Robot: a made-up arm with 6 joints. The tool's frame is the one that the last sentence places.
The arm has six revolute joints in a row. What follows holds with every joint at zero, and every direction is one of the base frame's. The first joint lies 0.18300 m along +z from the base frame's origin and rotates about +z. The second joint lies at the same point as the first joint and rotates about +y. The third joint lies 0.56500 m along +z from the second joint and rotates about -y. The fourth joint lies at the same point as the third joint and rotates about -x. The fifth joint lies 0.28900 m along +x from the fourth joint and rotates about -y. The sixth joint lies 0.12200 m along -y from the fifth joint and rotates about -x. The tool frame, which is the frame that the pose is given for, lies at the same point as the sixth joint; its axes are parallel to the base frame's.
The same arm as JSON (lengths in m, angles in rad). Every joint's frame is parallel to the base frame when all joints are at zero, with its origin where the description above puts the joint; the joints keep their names.
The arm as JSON. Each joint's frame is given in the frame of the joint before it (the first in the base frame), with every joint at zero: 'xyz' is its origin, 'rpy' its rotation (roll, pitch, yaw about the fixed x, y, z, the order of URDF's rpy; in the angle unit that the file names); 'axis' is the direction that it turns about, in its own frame. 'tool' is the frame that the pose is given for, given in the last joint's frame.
{"units": {"length": "m", "angle": "rad"}, "joints": [{"name": "joint 1", "type": "revolute", "origin": {"xyz": [0.0, 0.0, 0.183], "rpy": [0.0, 0.0, 0.0]}, "axis": [0.0, 0.0, 1.0]}, {"name": "joint 2", "type": "revolute", "origin": {"xyz": [0.0, 0.0, 0.0], "rpy": [0.0, 0.0, 0.0]}, "axis": [0.0, 1.0, 0.0]}, {"name": "joint 3", "type": "revolute", "origin": {"xyz": [0.0, 0.0, 0.565], "rpy": [0.0, 0.0, 0.0]}, "axis": [0.0, -1.0, 0.0]}, {"name": "joint 4", "type": "revolute", "origin": {"xyz": [0.0, 0.0, 0.0], "rpy": [0.0, 0.0, 0.0]}, "axis": [-1.0, 0.0, 0.0]}, {"name": "joint 5", "type": "revolute", "origin": {"xyz": [0.289, 0.0, 0.0], "rpy": [0.0, 0.0, 0.0]}, "axis": [0.0, -1.0, 0.0]}, {"name": "joint 6", "type": "revolute", "origin": {"xyz": [0.0, -0.122, 0.0], "rpy": [0.0, 0.0, 0.0]}, "axis": [-1.0, 0.0, 0.0]}], "tool": {"origin": {"xyz": [0.0, 0.0, 0.0], "rpy": [0.0, 0.0, 0.0]}}}
